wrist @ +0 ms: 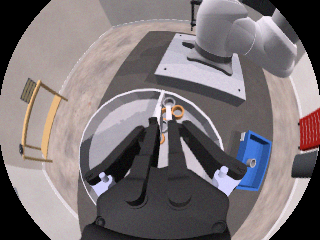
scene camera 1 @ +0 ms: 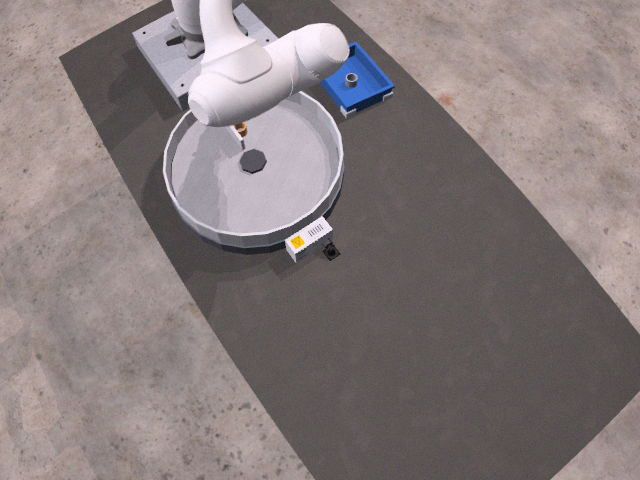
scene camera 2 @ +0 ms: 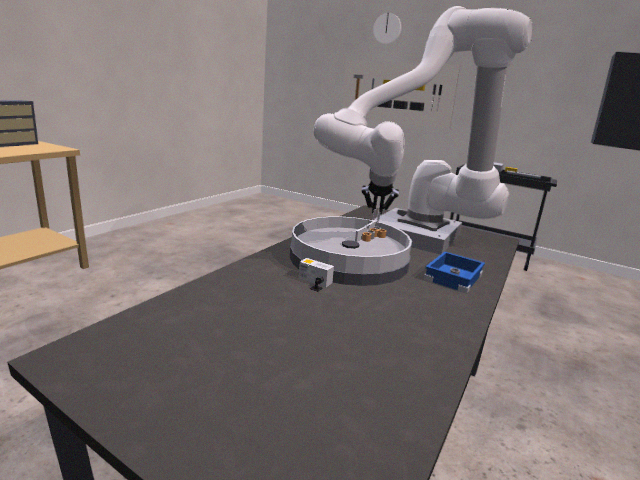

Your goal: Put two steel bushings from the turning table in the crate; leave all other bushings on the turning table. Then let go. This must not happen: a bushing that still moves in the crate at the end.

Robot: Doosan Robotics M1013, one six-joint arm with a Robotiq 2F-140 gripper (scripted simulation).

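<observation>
You'd find my gripper (wrist: 164,112) here, along with a blue crate (scene camera 1: 371,78), and the wrist view has the blue crate (wrist: 258,147) too. There's also a round turning table (scene camera 1: 290,160), and the wrist view shows the round turning table (wrist: 119,123) as well.
</observation>
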